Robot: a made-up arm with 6 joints.
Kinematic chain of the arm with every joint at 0, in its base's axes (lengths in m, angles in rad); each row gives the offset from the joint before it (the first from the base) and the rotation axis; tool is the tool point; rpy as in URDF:
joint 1: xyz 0.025 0 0.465 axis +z
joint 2: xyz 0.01 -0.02 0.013 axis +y
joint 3: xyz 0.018 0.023 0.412 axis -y
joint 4: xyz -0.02 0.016 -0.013 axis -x
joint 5: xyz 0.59 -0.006 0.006 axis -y
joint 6: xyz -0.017 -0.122 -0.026 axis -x
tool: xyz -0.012 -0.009 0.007 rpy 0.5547 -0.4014 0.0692
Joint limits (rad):
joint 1: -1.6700..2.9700
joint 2: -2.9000..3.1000
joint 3: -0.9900..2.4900
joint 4: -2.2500..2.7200
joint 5: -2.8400..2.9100
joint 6: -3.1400..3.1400
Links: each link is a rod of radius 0.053 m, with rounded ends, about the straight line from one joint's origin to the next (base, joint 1, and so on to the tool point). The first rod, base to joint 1, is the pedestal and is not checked.
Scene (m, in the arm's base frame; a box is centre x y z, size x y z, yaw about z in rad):
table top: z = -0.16
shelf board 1: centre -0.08 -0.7 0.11 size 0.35 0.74 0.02 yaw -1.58
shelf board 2: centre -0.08 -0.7 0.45 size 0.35 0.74 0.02 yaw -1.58
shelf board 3: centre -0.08 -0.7 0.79 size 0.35 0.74 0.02 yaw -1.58
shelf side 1: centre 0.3 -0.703 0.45 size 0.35 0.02 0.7 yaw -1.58
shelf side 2: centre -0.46 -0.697 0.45 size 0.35 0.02 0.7 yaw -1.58
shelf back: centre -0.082 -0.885 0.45 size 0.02 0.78 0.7 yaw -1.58
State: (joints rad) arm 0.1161 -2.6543 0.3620 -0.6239 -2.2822 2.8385
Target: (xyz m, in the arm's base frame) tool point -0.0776 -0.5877 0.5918
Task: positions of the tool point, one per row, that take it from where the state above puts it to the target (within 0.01 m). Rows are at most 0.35 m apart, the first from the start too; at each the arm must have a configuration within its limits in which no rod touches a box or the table.
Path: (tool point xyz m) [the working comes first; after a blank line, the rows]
Joints at the target: -1.5724 0.1474 -0.2926 -0.6849 -2.5145 2.8260
Straight joint move there: touches shelf board 3.

1: -0.7303 -0.0314 0.5300
2: -0.6113 0.0943 0.7862
3: -0.4083 0.1302 0.9675
4: -0.1956 0.0619 1.0517
5: -0.0402 -0.0812 1.0352
6: 0.0221 -0.2399 0.9324
7: -0.0031 -0.3511 0.7721
8: -0.0756 -0.3725 0.5918
9: -0.0771 -0.4790 0.6068
10: -0.0776 -0.5877 0.5918

